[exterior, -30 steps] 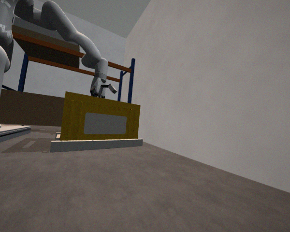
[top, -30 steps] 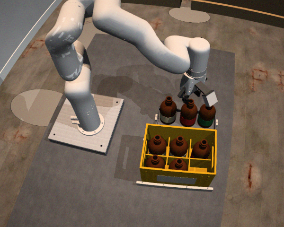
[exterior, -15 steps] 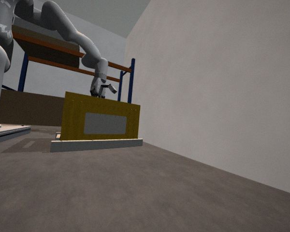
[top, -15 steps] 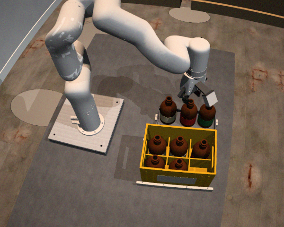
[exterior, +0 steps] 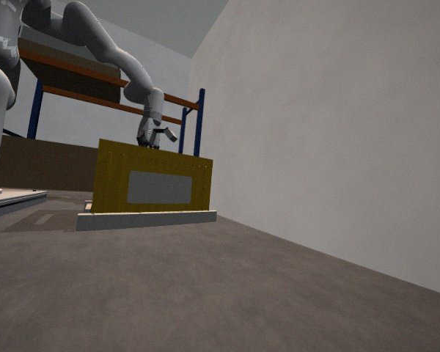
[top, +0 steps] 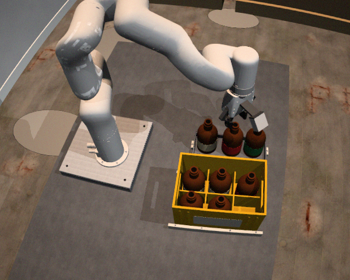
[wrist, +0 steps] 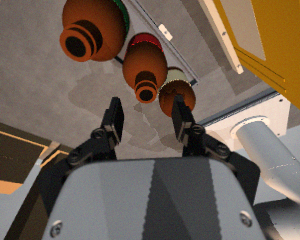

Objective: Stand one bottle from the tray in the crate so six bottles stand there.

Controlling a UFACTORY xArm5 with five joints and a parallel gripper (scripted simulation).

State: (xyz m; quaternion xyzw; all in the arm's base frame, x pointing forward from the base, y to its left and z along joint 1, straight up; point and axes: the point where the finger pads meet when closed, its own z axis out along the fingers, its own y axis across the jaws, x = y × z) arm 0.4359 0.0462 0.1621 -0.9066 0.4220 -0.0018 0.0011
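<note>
Right now the tray is 180 mm below my hand. Round my hand: yellow crate: 50 mm behind, 220 mm to the right, 110 mm below.
</note>
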